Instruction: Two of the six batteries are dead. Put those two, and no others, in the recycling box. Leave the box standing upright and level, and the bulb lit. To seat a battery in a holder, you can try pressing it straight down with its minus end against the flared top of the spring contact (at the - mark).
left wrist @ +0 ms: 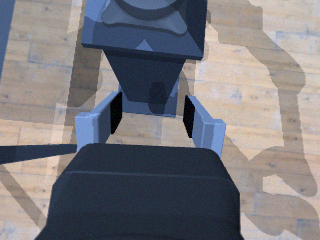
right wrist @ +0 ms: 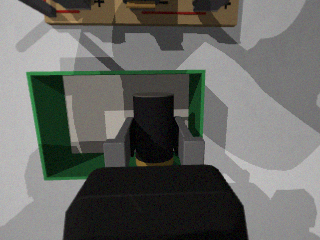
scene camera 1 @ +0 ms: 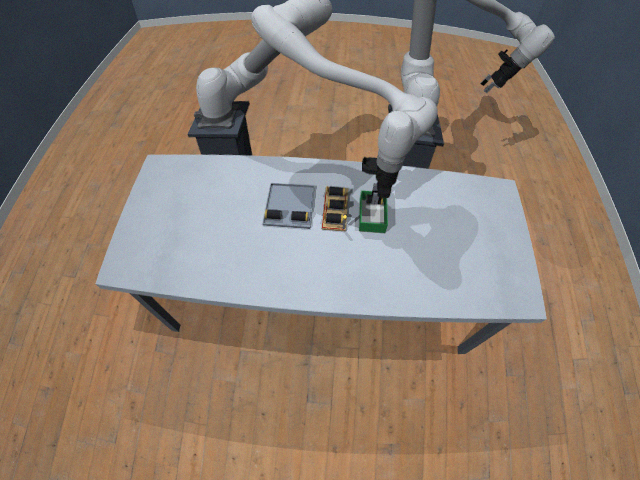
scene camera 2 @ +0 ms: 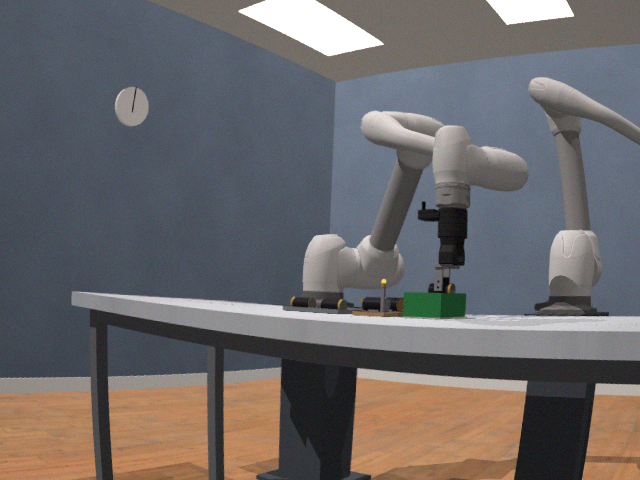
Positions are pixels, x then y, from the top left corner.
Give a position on a green recycling box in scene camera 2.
At 415, 305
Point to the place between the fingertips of my left gripper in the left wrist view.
153, 106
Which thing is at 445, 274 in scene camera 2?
My right gripper.
